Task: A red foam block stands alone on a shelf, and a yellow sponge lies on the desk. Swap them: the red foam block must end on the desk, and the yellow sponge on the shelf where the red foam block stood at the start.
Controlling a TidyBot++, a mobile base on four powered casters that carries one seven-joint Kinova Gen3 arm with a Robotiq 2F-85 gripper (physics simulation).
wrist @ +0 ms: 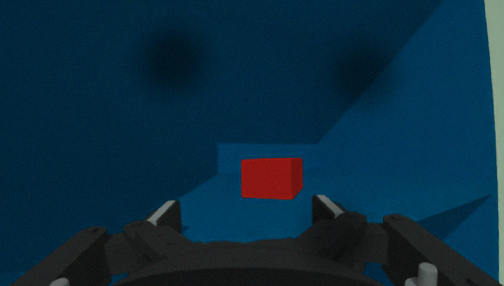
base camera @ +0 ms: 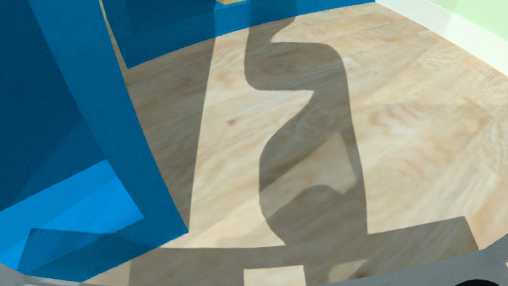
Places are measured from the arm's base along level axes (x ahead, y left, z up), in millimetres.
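Where they show: gripper, fingertip midpoint: [wrist: 246, 212].
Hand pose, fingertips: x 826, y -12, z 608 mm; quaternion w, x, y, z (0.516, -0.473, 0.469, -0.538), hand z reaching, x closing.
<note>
After its pixels a point has its place.
The red foam block [wrist: 267, 179] @[x 948, y -38, z 616 mm] stands on a blue shelf [wrist: 225, 215] @[x 876, y 5, z 594 mm] in the wrist view, a little right of the middle, with its right side face also showing. My gripper [wrist: 246, 212] @[x 826, y -12, z 608 mm] is open and empty. Its two fingers stand left and right of the block's line in the picture, and the block is beyond the fingertips, apart from them. The yellow sponge and the desk top do not show clearly in either view.
The blue shelf unit [base camera: 150, 185] @[x 250, y 97, z -274 mm] stands close at the left in the base view, near my base. Another blue panel [base camera: 165, 37] @[x 722, y 187, z -351 mm] stands at the back, a pale wall [base camera: 480, 20] @[x 768, y -721, z -291 mm] at the back right. The arm's shadow falls on the wooden floor [base camera: 425, 150] @[x 370, y -312, z -396 mm]. Blue walls enclose the shelf.
</note>
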